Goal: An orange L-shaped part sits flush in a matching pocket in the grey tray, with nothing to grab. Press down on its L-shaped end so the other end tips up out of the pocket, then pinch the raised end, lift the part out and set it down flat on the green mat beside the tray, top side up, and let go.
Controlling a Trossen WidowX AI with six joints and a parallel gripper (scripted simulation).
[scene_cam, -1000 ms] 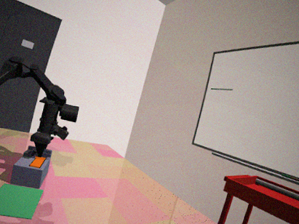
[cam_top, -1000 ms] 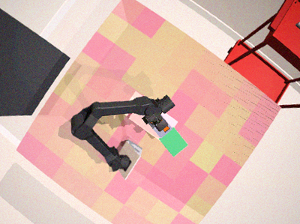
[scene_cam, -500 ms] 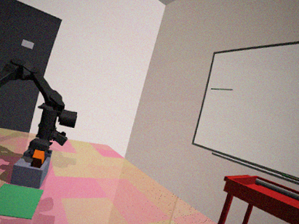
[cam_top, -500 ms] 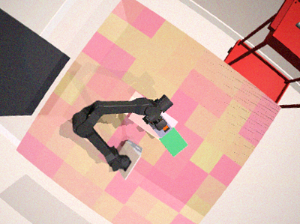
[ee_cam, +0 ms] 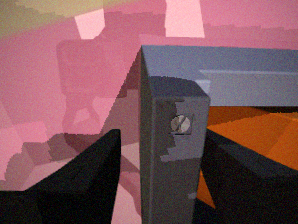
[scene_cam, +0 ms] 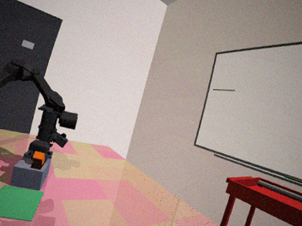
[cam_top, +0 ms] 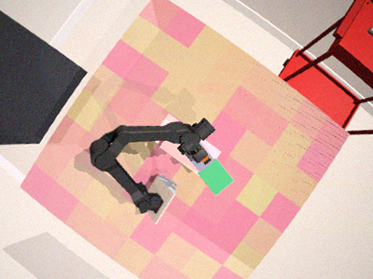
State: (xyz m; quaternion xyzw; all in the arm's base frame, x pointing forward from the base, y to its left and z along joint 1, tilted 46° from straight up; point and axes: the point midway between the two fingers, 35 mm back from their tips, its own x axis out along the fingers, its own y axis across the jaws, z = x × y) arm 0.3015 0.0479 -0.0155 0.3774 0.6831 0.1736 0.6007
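My gripper tip is now 2 cm past the orange L-shaped part, 5 cm to the left of it and 1 cm below it. Round my gripper tip: green mat 8 cm behind, 21 cm to the right, 5 cm below.
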